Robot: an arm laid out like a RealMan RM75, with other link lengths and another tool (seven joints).
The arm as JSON. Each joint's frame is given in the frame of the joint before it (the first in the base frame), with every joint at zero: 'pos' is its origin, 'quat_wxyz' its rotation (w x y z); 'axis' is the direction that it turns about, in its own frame. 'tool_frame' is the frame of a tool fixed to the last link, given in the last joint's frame.
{
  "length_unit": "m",
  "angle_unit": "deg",
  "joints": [
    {
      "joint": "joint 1",
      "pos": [
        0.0,
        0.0,
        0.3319
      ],
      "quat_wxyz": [
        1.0,
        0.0,
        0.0,
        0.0
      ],
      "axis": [
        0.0,
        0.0,
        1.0
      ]
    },
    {
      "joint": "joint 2",
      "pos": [
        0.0,
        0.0,
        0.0
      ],
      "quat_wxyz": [
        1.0,
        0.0,
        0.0,
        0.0
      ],
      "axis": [
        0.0,
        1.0,
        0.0
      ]
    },
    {
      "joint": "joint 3",
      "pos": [
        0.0,
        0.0,
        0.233
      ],
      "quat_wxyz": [
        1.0,
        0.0,
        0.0,
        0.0
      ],
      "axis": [
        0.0,
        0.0,
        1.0
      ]
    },
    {
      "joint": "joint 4",
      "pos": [
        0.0,
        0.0,
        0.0
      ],
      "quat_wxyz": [
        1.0,
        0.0,
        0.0,
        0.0
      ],
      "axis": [
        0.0,
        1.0,
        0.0
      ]
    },
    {
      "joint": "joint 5",
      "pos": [
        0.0,
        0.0,
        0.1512
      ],
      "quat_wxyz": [
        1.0,
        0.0,
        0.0,
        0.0
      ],
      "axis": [
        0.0,
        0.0,
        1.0
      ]
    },
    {
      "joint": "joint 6",
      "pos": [
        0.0,
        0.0,
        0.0
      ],
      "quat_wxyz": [
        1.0,
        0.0,
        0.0,
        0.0
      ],
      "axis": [
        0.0,
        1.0,
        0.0
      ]
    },
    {
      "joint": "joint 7",
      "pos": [
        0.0,
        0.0,
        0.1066
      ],
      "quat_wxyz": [
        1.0,
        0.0,
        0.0,
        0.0
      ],
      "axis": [
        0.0,
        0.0,
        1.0
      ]
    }
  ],
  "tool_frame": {
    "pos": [
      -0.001,
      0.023,
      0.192
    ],
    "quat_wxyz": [
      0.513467,
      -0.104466,
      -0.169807,
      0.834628
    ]
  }
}
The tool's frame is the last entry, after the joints.
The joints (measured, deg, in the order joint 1, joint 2, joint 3, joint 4, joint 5, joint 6, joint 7), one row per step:
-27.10, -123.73, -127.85, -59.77, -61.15, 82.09, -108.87
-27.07, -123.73, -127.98, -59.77, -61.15, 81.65, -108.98
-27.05, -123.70, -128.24, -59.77, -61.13, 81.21, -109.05
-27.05, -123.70, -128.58, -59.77, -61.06, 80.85, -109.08
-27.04, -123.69, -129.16, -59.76, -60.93, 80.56, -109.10
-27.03, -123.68, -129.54, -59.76, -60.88, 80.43, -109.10
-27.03, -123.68, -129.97, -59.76, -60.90, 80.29, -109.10
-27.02, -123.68, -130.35, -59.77, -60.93, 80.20, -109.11
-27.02, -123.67, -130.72, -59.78, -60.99, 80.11, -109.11
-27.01, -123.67, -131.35, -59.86, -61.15, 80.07, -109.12
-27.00, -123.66, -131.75, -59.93, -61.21, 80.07, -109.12
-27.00, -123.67, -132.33, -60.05, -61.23, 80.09, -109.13
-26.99, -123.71, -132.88, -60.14, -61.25, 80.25, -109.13
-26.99, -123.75, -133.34, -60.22, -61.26, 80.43, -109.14
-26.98, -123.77, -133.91, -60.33, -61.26, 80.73, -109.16
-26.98, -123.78, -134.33, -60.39, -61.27, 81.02, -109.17
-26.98, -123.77, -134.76, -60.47, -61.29, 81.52, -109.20
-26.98, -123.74, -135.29, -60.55, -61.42, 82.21, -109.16
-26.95, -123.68, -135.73, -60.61, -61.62, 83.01, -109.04
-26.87, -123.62, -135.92, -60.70, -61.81, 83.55, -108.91
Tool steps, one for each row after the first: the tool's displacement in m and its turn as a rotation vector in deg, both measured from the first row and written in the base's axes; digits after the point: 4 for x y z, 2 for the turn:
-0.0010, 0.0025, 0.0010, 0.47, 0.02, 0.35
-0.0023, 0.0055, 0.0025, 1.06, 0.06, 0.72
-0.0036, 0.0083, 0.0039, 1.60, 0.08, 1.07
-0.0053, 0.0114, 0.0060, 2.25, 0.05, 1.54
-0.0062, 0.0133, 0.0075, 2.63, 0.00, 1.82
-0.0067, 0.0154, 0.0092, 3.08, -0.15, 2.11
-0.0072, 0.0171, 0.0107, 3.46, -0.29, 2.36
-0.0074, 0.0189, 0.0123, 3.84, -0.45, 2.58
-0.0073, 0.0215, 0.0151, 4.45, -0.80, 2.89
-0.0075, 0.0230, 0.0168, 4.81, -0.97, 3.07
-0.0077, 0.0251, 0.0192, 5.30, -1.18, 3.32
-0.0076, 0.0262, 0.0210, 5.61, -1.45, 3.52
-0.0073, 0.0270, 0.0224, 5.83, -1.69, 3.68
-0.0072, 0.0276, 0.0241, 6.04, -1.97, 3.85
-0.0068, 0.0277, 0.0253, 6.13, -2.20, 3.95
-0.0061, 0.0270, 0.0264, 6.06, -2.49, 3.99
-0.0047, 0.0260, 0.0279, 5.95, -2.91, 3.92
-0.0031, 0.0243, 0.0291, 5.74, -3.34, 3.71
-0.0020, 0.0228, 0.0299, 5.59, -3.58, 3.49

